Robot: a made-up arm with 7 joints.
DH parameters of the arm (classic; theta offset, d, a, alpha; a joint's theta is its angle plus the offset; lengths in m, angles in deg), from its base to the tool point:
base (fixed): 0 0 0 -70
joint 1: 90 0 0 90
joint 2: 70 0 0 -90
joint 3: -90 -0.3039 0.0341 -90
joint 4: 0 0 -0.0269 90
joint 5: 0 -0.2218 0 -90
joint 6: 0 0 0 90
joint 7: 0 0 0 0
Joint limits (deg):
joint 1: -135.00..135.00
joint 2: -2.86..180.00
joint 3: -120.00..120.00
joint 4: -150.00..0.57
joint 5: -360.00..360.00
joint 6: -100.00..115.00
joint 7: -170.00..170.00
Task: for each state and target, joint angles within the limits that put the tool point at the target. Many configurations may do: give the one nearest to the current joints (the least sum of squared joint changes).
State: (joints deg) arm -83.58 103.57 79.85 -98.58 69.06 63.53 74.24
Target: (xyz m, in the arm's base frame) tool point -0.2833 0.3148 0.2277
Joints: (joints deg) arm -78.82 121.95 77.06 -63.35 69.06 63.53 74.24
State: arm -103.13 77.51 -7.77 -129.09 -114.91 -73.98 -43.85
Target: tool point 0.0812 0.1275 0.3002
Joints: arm -87.46 82.78 9.17 -116.20 -114.91 -73.98 -43.85
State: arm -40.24 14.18 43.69 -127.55 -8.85 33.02 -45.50
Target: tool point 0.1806 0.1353 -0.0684
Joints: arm -24.37 4.88 50.81 -143.32 -8.85 33.02 -45.50
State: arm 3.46 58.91 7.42 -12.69 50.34 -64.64 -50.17
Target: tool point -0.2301 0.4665 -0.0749
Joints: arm 45.99 71.68 7.65 0.42 50.34 -64.64 -50.17
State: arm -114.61 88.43 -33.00 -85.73 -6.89 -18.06 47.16
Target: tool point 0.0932 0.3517 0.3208
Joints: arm -104.65 112.19 -45.19 -61.08 -6.89 -18.06 47.16
